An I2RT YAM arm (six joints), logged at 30 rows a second.
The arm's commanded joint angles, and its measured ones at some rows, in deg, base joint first. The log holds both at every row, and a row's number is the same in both.
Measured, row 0: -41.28, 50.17, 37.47, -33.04, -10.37, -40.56
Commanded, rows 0 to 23: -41.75, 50.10, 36.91, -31.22, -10.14, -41.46; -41.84, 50.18, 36.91, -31.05, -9.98, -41.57; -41.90, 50.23, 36.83, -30.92, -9.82, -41.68; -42.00, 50.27, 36.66, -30.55, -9.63, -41.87; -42.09, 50.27, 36.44, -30.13, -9.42, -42.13; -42.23, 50.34, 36.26, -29.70, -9.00, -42.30; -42.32, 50.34, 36.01, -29.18, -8.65, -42.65; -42.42, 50.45, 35.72, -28.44, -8.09, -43.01; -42.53, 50.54, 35.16, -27.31, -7.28, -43.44; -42.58, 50.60, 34.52, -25.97, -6.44, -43.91; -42.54, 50.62, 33.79, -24.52, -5.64, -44.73; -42.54, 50.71, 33.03, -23.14, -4.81, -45.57; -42.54, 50.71, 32.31, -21.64, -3.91, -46.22; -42.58, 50.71, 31.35, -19.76, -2.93, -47.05; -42.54, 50.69, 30.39, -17.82, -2.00, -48.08; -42.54, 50.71, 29.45, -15.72, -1.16, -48.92; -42.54, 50.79, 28.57, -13.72, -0.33, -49.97; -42.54, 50.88, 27.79, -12.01, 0.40, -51.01; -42.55, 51.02, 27.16, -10.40, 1.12, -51.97; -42.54, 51.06, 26.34, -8.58, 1.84, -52.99; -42.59, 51.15, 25.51, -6.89, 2.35, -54.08; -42.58, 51.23, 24.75, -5.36, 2.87, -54.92; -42.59, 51.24, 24.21, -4.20, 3.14, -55.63; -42.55, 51.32, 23.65, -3.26, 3.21, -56.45
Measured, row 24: -42.39, 51.07, 24.36, -11.25, 0.58, -52.31
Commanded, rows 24 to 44: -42.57, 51.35, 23.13, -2.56, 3.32, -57.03; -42.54, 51.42, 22.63, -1.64, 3.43, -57.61; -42.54, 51.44, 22.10, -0.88, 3.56, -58.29; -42.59, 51.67, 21.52, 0.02, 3.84, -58.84; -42.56, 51.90, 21.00, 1.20, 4.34, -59.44; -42.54, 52.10, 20.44, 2.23, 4.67, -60.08; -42.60, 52.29, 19.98, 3.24, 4.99, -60.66; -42.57, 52.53, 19.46, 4.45, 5.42, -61.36; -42.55, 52.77, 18.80, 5.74, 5.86, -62.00; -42.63, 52.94, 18.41, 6.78, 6.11, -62.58; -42.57, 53.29, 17.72, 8.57, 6.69, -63.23; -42.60, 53.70, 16.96, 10.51, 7.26, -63.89; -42.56, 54.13, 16.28, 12.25, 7.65, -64.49; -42.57, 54.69, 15.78, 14.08, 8.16, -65.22; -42.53, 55.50, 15.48, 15.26, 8.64, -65.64; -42.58, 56.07, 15.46, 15.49, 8.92, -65.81; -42.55, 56.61, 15.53, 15.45, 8.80, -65.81; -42.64, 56.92, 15.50, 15.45, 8.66, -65.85; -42.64, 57.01, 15.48, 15.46, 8.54, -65.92; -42.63, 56.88, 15.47, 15.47, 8.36, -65.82; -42.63, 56.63, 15.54, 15.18, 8.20, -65.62
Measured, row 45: -42.41, 56.88, 15.31, 11.22, 7.68, -64.51
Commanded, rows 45 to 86: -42.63, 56.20, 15.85, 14.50, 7.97, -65.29; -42.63, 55.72, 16.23, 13.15, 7.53, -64.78; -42.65, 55.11, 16.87, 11.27, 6.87, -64.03; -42.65, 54.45, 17.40, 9.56, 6.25, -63.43; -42.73, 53.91, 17.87, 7.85, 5.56, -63.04; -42.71, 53.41, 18.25, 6.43, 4.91, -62.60; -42.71, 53.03, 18.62, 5.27, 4.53, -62.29; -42.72, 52.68, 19.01, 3.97, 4.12, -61.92; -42.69, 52.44, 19.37, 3.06, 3.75, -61.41; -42.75, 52.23, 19.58, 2.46, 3.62, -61.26; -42.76, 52.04, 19.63, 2.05, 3.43, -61.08; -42.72, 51.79, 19.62, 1.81, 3.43, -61.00; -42.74, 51.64, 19.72, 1.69, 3.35, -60.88; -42.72, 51.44, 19.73, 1.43, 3.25, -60.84; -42.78, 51.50, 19.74, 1.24, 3.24, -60.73; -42.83, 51.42, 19.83, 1.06, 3.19, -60.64; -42.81, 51.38, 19.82, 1.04, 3.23, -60.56; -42.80, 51.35, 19.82, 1.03, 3.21, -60.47; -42.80, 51.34, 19.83, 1.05, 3.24, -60.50; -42.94, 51.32, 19.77, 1.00, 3.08, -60.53; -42.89, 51.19, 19.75, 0.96, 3.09, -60.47; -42.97, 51.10, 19.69, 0.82, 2.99, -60.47; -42.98, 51.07, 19.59, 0.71, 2.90, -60.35; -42.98, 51.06, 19.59, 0.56, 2.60, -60.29; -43.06, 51.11, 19.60, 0.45, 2.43, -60.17; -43.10, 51.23, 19.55, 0.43, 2.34, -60.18; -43.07, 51.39, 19.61, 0.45, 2.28, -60.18; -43.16, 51.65, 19.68, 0.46, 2.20, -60.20; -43.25, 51.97, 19.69, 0.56, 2.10, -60.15; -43.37, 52.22, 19.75, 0.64, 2.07, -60.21; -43.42, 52.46, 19.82, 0.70, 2.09, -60.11; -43.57, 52.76, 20.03, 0.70, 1.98, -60.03; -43.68, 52.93, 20.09, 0.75, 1.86, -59.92; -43.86, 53.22, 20.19, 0.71, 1.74, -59.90; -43.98, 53.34, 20.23, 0.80, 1.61, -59.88; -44.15, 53.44, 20.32, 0.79, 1.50, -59.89; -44.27, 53.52, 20.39, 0.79, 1.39, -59.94; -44.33, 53.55, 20.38, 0.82, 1.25, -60.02; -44.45, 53.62, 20.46, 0.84, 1.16, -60.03; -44.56, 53.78, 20.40, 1.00, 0.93, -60.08; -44.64, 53.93, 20.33, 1.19, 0.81, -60.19; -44.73, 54.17, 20.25, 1.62, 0.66, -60.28
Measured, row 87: -44.38, 53.80, 18.06, 1.21, 2.02, -61.28
